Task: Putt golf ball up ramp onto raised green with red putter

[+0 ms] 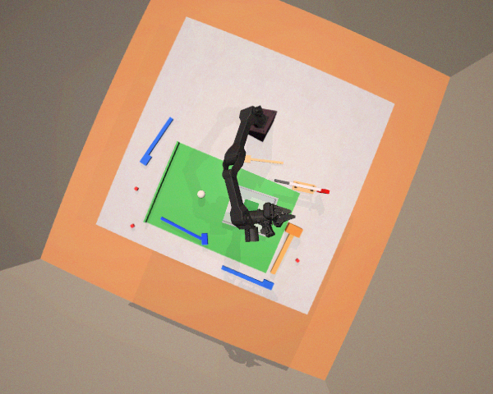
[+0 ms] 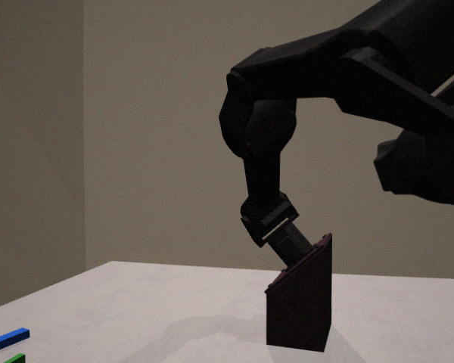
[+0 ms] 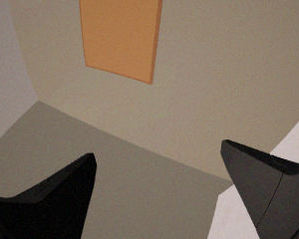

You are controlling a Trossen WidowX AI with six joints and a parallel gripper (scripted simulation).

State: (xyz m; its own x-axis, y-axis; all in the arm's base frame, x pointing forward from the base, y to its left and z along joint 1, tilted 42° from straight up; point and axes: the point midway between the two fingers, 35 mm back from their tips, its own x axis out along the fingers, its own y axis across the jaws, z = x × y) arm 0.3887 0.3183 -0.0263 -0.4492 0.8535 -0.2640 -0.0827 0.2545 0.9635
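My gripper tip is now 310 mm above the red putter, 160 mm past it and 50 mm to the right of it. From my gripper tip the other things lie so: green mat (370 mm below, 300 mm to the right, 120 mm ahead); white golf ball (430 mm to the right, 340 mm below, 100 mm ahead); orange stand (340 mm below, 160 mm behind, 60 mm to the left).
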